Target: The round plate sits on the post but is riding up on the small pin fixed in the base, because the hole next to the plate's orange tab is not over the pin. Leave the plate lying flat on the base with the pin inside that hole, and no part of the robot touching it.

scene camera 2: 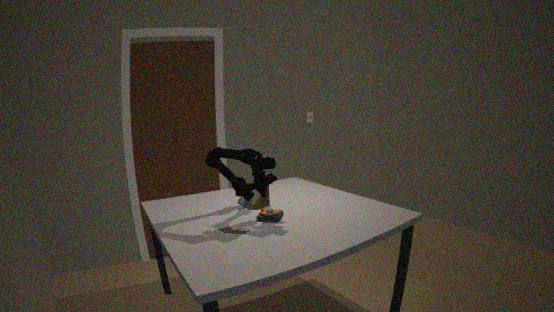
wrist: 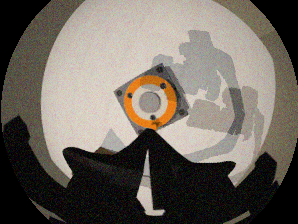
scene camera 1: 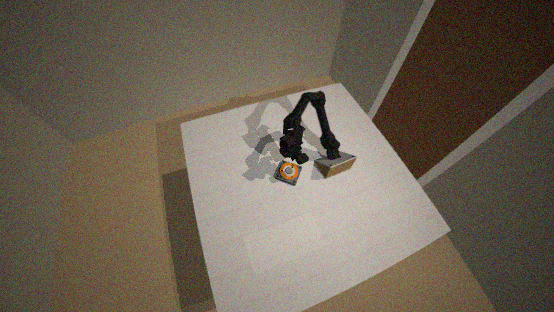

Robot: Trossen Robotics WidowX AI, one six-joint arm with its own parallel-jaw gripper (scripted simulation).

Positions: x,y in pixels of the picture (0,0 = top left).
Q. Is my gripper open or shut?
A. Shut.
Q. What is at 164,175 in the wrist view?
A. My gripper.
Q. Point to a grey square base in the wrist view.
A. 160,71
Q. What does my gripper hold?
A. Nothing.
